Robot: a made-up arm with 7 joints.
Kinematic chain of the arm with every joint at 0, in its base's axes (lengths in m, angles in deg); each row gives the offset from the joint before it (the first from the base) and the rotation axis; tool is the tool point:
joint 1: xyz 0 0 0.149 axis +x
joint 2: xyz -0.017 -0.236 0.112 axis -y
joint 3: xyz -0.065 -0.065 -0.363 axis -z
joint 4: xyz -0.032 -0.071 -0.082 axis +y
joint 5: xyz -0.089 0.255 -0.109 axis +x
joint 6: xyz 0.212 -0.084 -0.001 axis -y
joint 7: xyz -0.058 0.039 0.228 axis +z
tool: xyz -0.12 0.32 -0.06
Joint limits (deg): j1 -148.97..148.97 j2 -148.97..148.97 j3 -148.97..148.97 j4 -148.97..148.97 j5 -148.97..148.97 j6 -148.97..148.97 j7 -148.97..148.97
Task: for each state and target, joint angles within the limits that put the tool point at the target. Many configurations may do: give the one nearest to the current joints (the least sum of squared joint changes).
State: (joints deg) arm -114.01 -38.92 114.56 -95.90 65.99 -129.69 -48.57
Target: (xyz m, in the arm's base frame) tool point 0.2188 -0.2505 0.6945
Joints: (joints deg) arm -98.14 -22.55 115.83 -95.37 59.33 -136.38 -58.34
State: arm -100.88 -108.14 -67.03 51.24 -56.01 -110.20 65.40
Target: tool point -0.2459 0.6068 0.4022
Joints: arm -60.00 -111.42 -79.99 36.53 -44.01 -85.66 74.14
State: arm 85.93 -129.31 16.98 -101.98 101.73 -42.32 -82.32
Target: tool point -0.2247 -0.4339 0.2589
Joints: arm 77.66 -97.18 24.60 -132.59 97.46 -51.34 -62.66
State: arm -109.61 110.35 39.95 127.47 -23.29 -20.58 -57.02
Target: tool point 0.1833 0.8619 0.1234
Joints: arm -91.67 143.24 68.64 107.46 -12.01 -13.80 -56.01
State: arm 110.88 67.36 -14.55 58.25 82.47 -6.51 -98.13
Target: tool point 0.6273 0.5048 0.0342
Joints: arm 107.47 50.32 -14.83 65.86 84.77 -1.72 -101.79
